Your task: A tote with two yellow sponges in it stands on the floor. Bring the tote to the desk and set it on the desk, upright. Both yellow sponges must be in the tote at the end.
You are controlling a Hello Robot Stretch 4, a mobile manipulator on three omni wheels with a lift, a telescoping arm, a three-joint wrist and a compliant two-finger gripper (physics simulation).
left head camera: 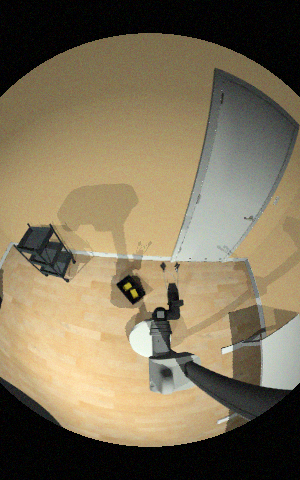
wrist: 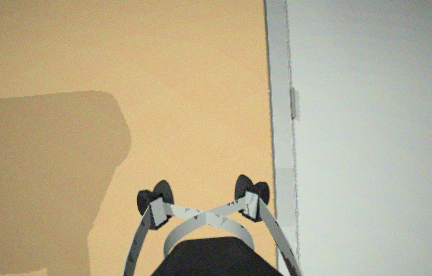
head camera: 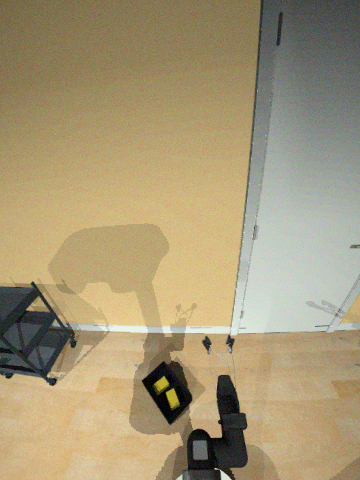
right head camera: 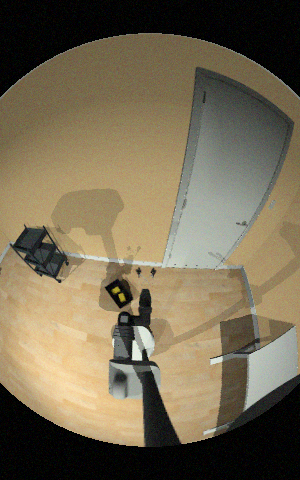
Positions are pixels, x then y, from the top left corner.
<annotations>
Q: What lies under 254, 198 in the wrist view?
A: My gripper.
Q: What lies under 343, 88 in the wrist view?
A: A door.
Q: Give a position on a white desk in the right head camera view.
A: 266, 365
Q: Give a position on a black tote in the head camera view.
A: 184, 396
</annotations>
